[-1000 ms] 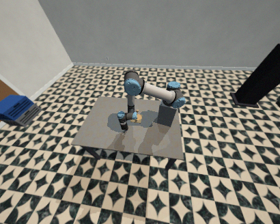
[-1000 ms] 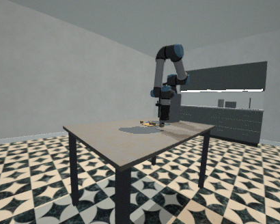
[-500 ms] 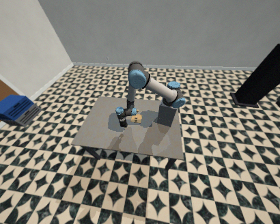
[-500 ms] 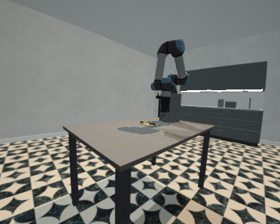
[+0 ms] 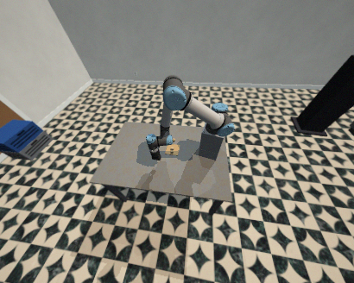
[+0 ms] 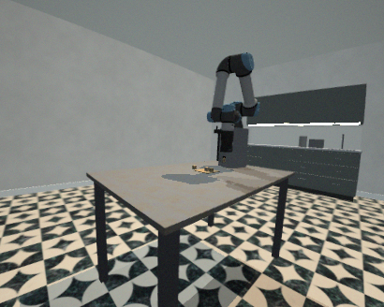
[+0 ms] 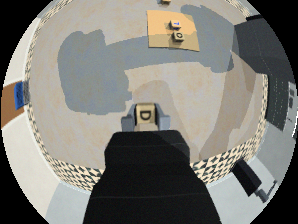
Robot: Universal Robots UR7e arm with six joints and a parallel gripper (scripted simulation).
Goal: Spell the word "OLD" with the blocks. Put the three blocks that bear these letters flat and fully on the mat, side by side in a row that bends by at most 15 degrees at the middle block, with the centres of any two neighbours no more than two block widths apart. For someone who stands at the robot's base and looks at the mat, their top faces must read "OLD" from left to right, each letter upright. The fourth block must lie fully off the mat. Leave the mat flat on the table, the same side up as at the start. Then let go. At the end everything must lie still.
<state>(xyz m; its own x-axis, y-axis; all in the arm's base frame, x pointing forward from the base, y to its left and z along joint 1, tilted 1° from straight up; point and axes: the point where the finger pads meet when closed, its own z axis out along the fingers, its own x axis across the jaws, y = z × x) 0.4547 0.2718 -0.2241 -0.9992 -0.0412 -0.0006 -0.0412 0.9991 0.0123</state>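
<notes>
Now: the tan mat 70 mm behind my hand, 210 mm to the right of it and 120 mm below it.
</notes>
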